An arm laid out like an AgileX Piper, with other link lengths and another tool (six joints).
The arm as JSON. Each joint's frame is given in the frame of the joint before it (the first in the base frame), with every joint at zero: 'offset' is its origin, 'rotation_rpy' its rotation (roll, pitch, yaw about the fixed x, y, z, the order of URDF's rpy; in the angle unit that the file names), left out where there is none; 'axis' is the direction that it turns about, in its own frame. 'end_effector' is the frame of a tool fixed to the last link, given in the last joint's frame.
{
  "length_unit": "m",
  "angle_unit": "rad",
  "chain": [
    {
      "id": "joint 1",
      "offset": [
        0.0,
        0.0,
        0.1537
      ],
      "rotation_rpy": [
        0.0,
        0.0,
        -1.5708
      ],
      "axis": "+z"
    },
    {
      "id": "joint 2",
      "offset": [
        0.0,
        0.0,
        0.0
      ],
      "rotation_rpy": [
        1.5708,
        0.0,
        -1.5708
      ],
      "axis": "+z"
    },
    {
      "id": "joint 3",
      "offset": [
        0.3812,
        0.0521,
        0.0
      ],
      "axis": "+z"
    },
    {
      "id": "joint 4",
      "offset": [
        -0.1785,
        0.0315,
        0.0
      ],
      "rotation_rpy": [
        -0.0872,
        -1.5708,
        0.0
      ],
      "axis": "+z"
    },
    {
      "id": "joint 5",
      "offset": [
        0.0,
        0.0,
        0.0
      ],
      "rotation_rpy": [
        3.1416,
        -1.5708,
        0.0
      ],
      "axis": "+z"
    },
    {
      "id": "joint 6",
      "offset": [
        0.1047,
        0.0,
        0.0
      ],
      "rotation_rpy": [
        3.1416,
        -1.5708,
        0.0
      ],
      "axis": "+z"
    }
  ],
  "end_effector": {
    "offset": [
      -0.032,
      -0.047,
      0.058
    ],
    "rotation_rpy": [
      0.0,
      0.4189,
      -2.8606
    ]
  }
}
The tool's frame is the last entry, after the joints.
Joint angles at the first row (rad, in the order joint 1, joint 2, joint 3, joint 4, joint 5, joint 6):
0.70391 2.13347 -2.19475 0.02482 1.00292 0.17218
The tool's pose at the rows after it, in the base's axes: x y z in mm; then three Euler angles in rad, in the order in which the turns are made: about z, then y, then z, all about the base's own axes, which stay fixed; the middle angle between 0 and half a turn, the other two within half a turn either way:
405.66 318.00 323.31 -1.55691 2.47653 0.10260
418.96 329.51 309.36 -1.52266 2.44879 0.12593
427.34 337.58 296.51 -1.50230 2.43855 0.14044
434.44 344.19 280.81 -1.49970 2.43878 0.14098
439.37 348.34 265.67 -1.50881 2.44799 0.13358
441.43 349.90 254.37 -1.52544 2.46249 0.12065
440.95 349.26 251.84 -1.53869 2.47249 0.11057
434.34 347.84 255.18 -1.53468 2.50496 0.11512
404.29 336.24 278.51 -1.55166 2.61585 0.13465
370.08 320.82 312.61 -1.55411 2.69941 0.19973
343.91 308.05 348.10 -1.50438 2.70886 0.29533
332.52 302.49 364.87 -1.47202 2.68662 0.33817
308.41 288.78 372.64 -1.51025 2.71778 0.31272
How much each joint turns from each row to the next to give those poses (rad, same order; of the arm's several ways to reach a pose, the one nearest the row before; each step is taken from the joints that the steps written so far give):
-0.00003 0.05059 -0.04275 -0.00751 -0.06498 0.01073
0.00013 0.04001 -0.00636 0.00000 -0.06872 0.00324
-0.00001 0.03112 -0.00075 0.00476 -0.04607 0.00090
0.00071 0.03383 -0.00001 0.00000 -0.03456 0.00205
0.00001 0.03003 -0.00002 -0.00001 -0.01912 0.00000
-0.00001 0.02054 -0.00003 -0.00091 -0.00261 0.00000
0.00001 0.00496 -0.00475 -0.00133 0.01271 0.00001
0.00000 -0.00734 -0.01161 0.02014 0.04456 0.00000
-0.00001 -0.05365 -0.02756 0.06843 0.18084 -0.02220
0.00000 -0.07699 -0.01646 0.06993 0.17278 -0.04110
0.00250 -0.08120 -0.00251 0.04221 0.08944 -0.02594
0.00448 -0.04937 0.02733 0.00928 -0.00203 -0.00863
0.01451 -0.07546 0.11659 -0.00531 -0.00695 0.00299

